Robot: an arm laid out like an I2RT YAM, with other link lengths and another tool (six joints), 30 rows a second.
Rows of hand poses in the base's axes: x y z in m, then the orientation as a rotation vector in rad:
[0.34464, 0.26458, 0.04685, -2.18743, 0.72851, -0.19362]
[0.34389, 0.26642, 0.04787, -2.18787, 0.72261, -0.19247]
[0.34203, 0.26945, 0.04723, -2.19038, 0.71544, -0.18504]
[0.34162, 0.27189, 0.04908, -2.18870, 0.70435, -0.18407]
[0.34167, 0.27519, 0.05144, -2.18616, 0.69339, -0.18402]
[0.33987, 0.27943, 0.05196, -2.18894, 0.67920, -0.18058]
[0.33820, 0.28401, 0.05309, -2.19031, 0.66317, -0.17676]
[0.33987, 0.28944, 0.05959, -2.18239, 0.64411, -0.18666]
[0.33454, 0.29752, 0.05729, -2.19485, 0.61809, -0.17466]
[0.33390, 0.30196, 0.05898, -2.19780, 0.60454, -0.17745]
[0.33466, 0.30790, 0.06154, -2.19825, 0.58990, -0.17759]
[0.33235, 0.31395, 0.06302, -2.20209, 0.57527, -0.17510]
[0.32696, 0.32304, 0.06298, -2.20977, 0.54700, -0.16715]
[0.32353, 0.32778, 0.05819, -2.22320, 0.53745, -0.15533]
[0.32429, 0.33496, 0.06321, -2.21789, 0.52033, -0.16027]
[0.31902, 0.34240, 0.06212, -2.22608, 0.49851, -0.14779]
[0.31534, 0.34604, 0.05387, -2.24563, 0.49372, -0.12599]
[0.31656, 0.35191, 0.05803, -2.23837, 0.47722, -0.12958]
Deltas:
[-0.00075, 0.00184, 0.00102, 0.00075, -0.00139, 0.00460]
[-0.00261, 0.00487, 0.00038, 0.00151, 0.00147, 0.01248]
[-0.00302, 0.00731, 0.00223, 0.00486, -0.00259, 0.02031]
[-0.00297, 0.01061, 0.00459, 0.00871, -0.00744, 0.02763]
[-0.00477, 0.01485, 0.00511, 0.00895, -0.00984, 0.03923]
[-0.00644, 0.01943, 0.00624, 0.01077, -0.01304, 0.05203]
[-0.00477, 0.02486, 0.01274, 0.01771, -0.02910, 0.06101]
[-0.01010, 0.03294, 0.01044, 0.01245, -0.02758, 0.08539]
[-0.01074, 0.03738, 0.01213, 0.01041, -0.03379, 0.09457]
[-0.00998, 0.04332, 0.01469, 0.01150, -0.03929, 0.10499]
[-0.01229, 0.04937, 0.01617, 0.01010, -0.04209, 0.11680]
[-0.01768, 0.05846, 0.01613, 0.00781, -0.04524, 0.14066]
[-0.02111, 0.06320, 0.01134, -0.00069, -0.03714, 0.15327]
[-0.02035, 0.07038, 0.01636, 0.00443, -0.04830, 0.16309]
[-0.02562, 0.07782, 0.01527, 0.00190, -0.04570, 0.18387]
[-0.02930, 0.08146, 0.00702, -0.01034, -0.02734, 0.19705]
[-0.02808, 0.08733, 0.01118, -0.00321, -0.03782, 0.20667]

